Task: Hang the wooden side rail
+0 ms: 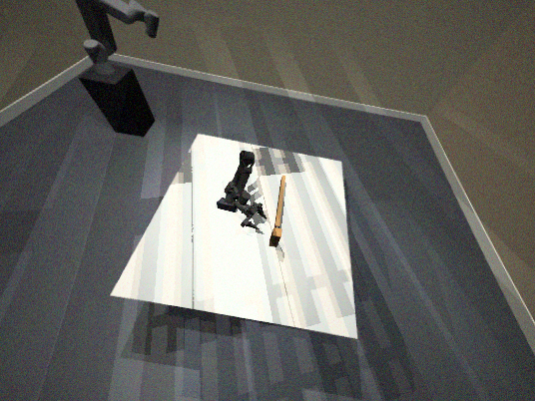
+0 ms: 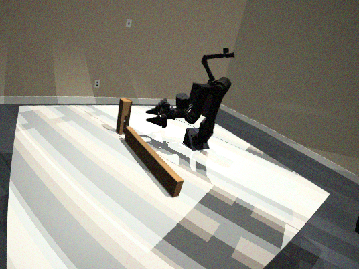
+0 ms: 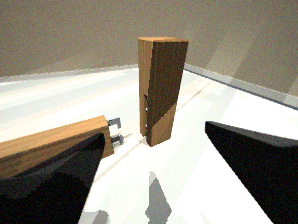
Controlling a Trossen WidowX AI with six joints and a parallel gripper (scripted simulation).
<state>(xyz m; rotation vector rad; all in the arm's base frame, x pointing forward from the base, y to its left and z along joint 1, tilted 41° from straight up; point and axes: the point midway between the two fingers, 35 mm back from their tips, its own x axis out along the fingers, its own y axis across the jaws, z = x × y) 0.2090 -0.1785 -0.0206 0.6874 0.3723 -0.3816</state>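
Now: gripper tip 9 cm short of the headboard post, 7 cm to the left of it and 3 cm above it.
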